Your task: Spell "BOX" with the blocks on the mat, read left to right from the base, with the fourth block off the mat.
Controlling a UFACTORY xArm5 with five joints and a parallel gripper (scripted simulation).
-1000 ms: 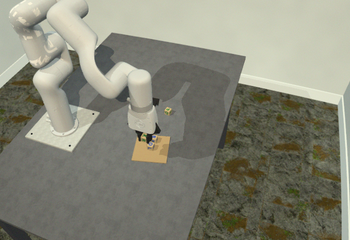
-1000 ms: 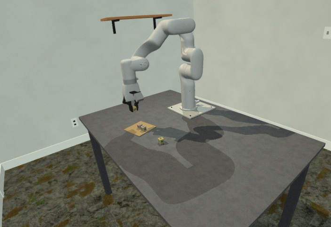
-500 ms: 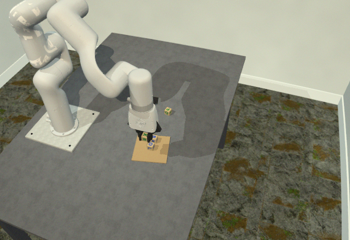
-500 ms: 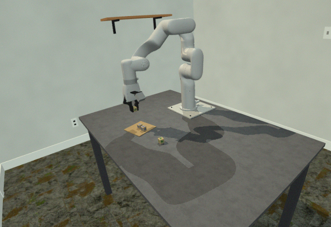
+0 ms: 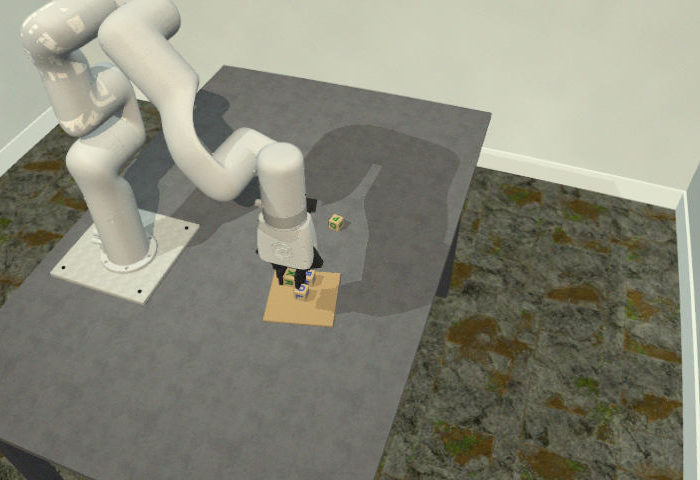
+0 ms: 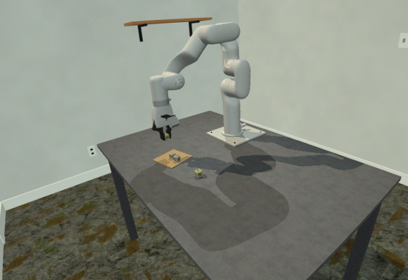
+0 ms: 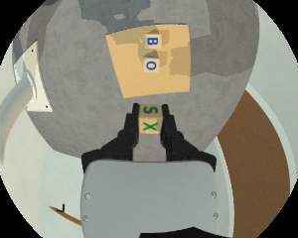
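Right now the O block is 4 cm to the left of my hand and 10 cm below it. The rest, counted from my hand: X block: 1 cm below; then B block: 8 cm to the left, 10 cm below; then tan mat: 4 cm to the left, 11 cm below.
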